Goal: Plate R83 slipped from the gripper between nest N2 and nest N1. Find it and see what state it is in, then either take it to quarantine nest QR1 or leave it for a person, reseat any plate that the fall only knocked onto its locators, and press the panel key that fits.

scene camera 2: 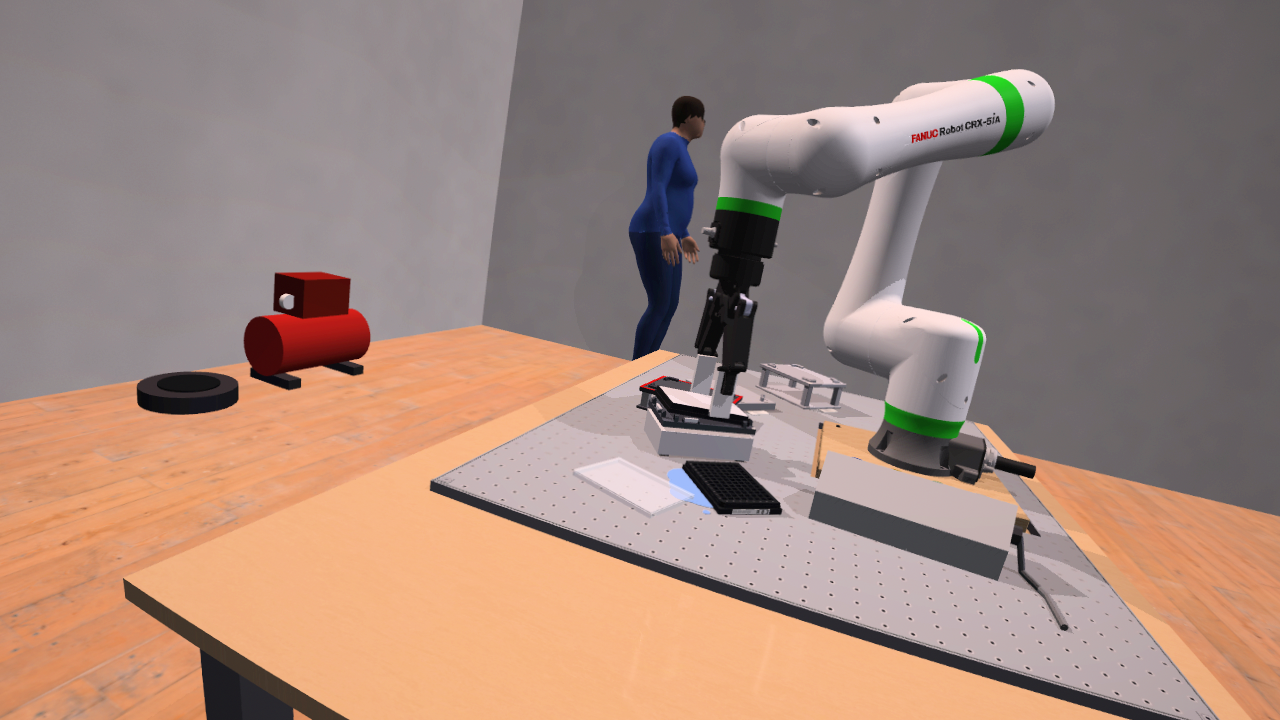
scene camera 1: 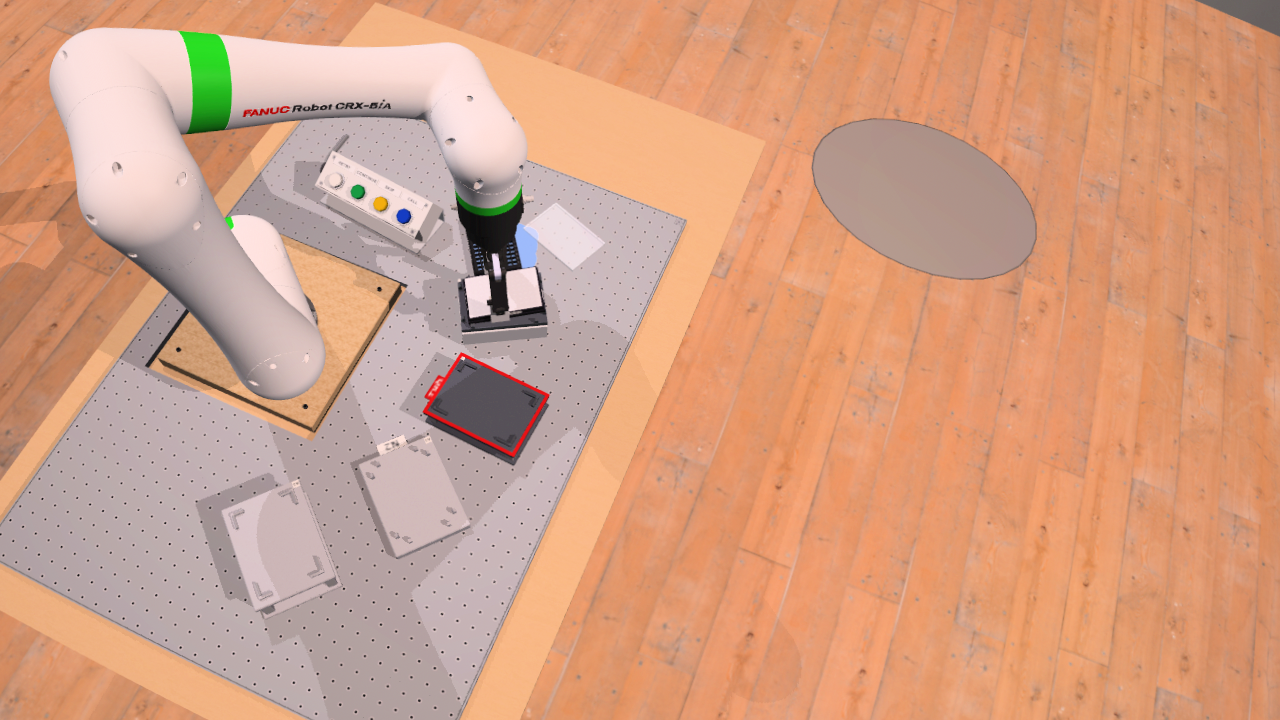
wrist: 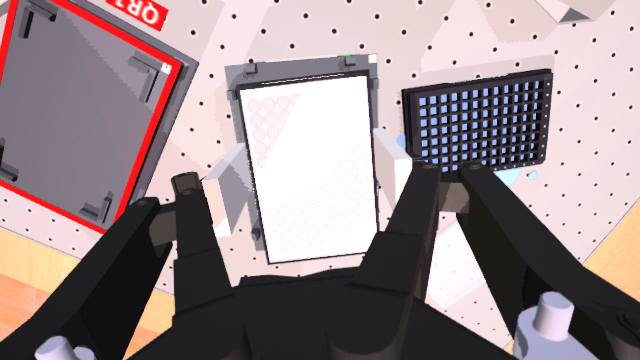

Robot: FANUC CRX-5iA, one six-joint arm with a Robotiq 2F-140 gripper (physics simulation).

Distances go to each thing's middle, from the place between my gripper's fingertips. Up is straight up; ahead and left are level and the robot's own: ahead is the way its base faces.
Labels:
Right now my hand is 1 cm short of the white-topped plate (scene camera 1: 524, 291) and 1 cm to the right of it. Round my hand: nest N2 (scene camera 1: 415, 500) (8 cm ahead, 34 cm to the right, 5 cm below); clear lid (scene camera 2: 644, 492) (21 cm to the left, 6 cm below).

